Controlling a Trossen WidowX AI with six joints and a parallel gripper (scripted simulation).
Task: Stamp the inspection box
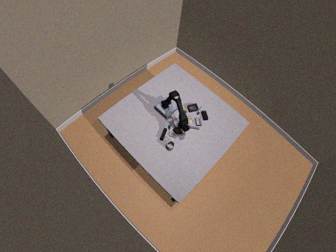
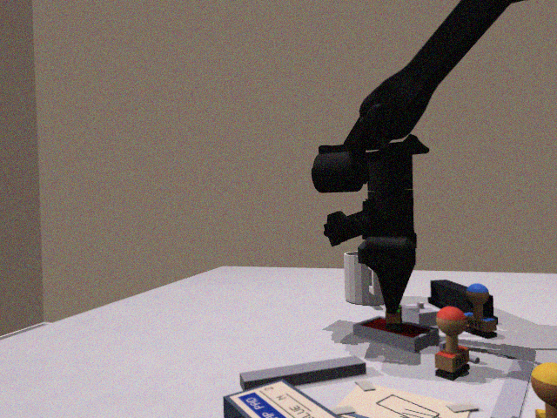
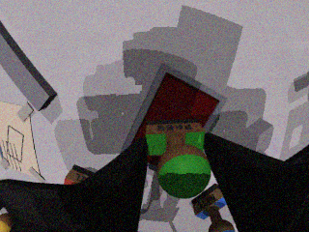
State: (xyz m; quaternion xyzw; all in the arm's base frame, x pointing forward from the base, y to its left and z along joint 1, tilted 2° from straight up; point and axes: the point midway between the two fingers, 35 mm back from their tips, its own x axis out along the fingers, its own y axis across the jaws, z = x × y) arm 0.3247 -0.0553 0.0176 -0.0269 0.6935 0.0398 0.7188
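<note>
Now: gripper tip right at the green-knobbed stamp. The rest, counted from my gripper tip: ink pad 30 mm below; blue-knobbed stamp 100 mm behind, 60 mm to the right, 20 mm below; red-knobbed stamp 90 mm to the left, 70 mm behind, 20 mm below.
</note>
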